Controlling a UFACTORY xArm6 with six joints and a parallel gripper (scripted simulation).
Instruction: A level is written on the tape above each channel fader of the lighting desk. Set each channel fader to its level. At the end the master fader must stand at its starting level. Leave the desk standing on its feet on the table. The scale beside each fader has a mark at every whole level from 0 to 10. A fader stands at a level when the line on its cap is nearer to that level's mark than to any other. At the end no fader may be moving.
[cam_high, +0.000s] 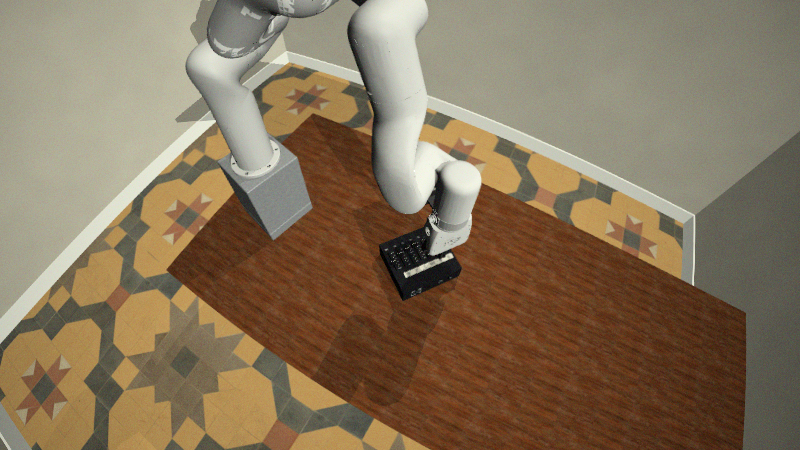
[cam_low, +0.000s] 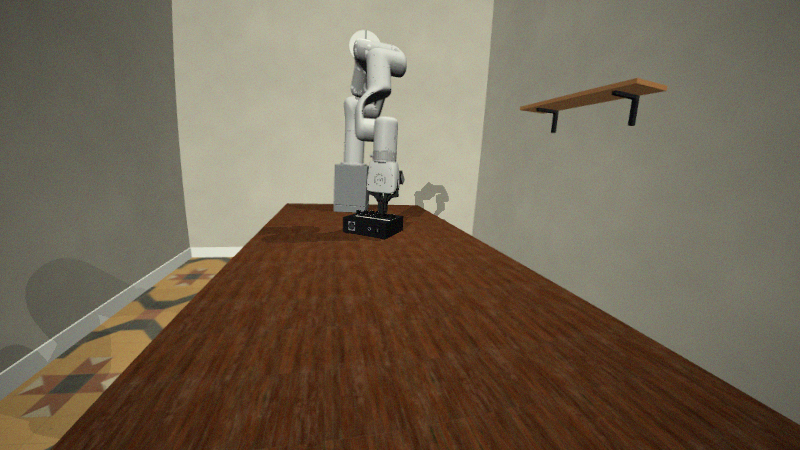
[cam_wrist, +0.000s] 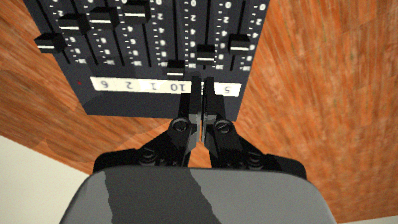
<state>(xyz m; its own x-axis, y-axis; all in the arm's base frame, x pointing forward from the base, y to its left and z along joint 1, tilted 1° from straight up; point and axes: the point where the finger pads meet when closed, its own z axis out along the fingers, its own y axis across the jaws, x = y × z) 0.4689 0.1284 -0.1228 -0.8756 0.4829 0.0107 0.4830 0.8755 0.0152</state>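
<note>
The channel 2 fader cap lies 2 cm behind my hand, 1 cm to the left of it and 3 cm below it. The rest, counted from my hand: channel 4 cap: 7 cm behind, 1 cm to the right, 3 cm below; channel 3 fader cap: 2 cm behind, 1 cm to the right, 3 cm below; channel 1 fader cap: 2 cm behind, 4 cm to the left, 3 cm below.
</note>
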